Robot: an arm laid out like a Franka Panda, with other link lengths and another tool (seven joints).
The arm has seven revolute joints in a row. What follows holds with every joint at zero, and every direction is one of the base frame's. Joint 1 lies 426.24 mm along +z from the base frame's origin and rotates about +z. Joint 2 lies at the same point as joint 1 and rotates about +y. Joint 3 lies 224.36 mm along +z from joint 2 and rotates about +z. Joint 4 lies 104.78 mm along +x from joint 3 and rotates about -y. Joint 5 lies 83.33 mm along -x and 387.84 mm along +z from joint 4 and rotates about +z. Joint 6 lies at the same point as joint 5 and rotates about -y. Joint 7 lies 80.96 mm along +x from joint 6 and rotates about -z. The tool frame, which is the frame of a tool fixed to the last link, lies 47 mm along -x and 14 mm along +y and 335.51 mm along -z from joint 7; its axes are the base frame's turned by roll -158.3, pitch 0 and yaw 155.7 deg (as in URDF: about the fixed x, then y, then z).
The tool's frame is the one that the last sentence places.
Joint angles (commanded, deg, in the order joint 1, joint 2, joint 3, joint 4, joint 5, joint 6, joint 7), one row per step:
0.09 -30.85 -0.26 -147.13 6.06 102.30 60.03
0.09 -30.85 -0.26 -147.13 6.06 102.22 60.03
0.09 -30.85 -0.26 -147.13 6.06 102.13 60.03
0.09 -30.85 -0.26 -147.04 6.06 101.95 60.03
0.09 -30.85 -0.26 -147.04 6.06 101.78 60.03
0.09 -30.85 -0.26 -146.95 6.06 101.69 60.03
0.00 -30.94 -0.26 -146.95 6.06 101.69 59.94
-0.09 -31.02 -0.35 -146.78 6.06 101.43 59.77
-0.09 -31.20 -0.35 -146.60 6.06 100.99 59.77
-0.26 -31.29 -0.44 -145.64 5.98 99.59 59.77
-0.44 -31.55 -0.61 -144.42 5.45 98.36 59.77
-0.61 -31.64 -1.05 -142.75 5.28 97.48 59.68
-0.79 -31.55 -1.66 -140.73 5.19 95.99 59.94
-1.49 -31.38 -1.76 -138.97 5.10 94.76 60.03
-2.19 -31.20 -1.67 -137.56 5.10 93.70 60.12
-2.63 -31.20 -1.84 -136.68 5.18 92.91 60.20
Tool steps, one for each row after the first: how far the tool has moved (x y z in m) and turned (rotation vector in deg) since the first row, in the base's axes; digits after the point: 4 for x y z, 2 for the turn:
-0.0005 0.0000 0.0000 0.00 0.08 0.01
-0.0010 0.0000 0.0000 0.01 0.17 0.02
-0.0014 0.0001 0.0007 0.02 0.26 0.03
-0.0024 0.0001 0.0007 0.03 0.43 0.05
-0.0023 0.0002 0.0013 0.03 0.43 0.06
-0.0019 -0.0004 0.0019 0.05 0.33 0.06
-0.0019 -0.0012 0.0037 0.15 0.32 0.08
-0.0026 -0.0011 0.0060 0.17 0.39 0.12
-0.0033 -0.0026 0.0132 0.21 0.74 0.04
-0.0009 -0.0070 0.0226 -0.14 0.48 0.04
0.0064 -0.0107 0.0345 -0.03 -0.41 -0.29
0.0121 -0.0148 0.0480 0.18 -0.83 -1.09
0.0169 -0.0204 0.0590 0.14 -1.19 -1.83
0.0200 -0.0246 0.0675 0.08 -1.35 -2.46
0.0216 -0.0278 0.0738 0.23 -1.44 -3.08

